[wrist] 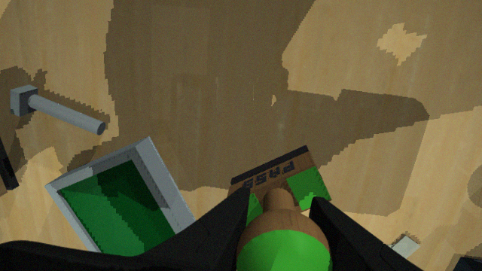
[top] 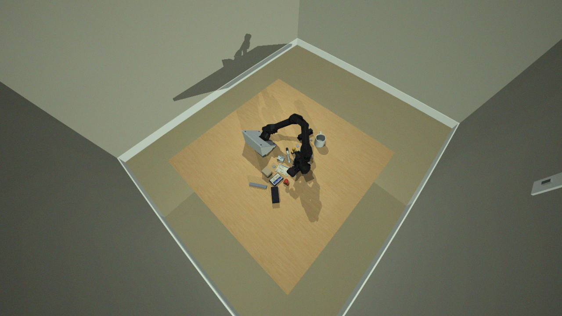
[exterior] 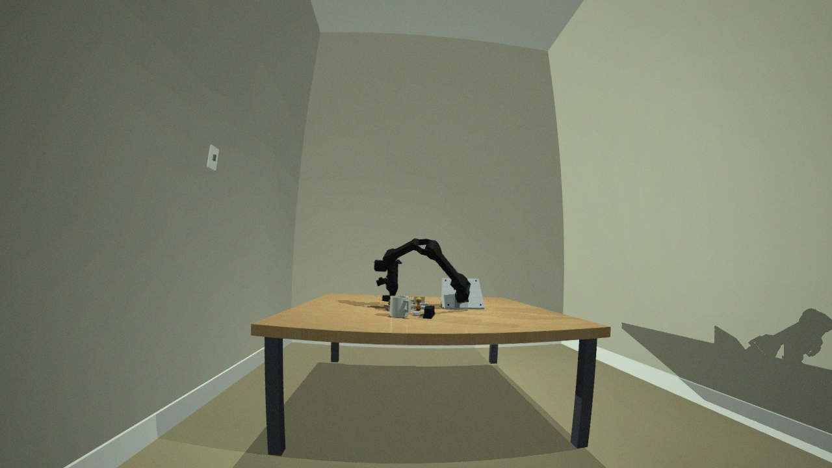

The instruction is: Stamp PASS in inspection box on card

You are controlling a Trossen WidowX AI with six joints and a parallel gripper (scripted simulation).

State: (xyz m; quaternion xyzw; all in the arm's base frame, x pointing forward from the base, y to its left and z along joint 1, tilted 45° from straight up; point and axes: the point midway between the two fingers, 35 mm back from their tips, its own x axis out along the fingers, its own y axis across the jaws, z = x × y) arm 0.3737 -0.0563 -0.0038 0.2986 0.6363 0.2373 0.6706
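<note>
The green ink pad lies 4 cm behind my gripper tip, 7 cm to the left of it and 3 cm below it. Also, from my gripper tip: card (10 cm behind, 5 cm to the right, 3 cm below); then red stamp (1 cm behind, 13 cm to the right, 1 cm below); then pass stamp (right at my gripper tip).
</note>
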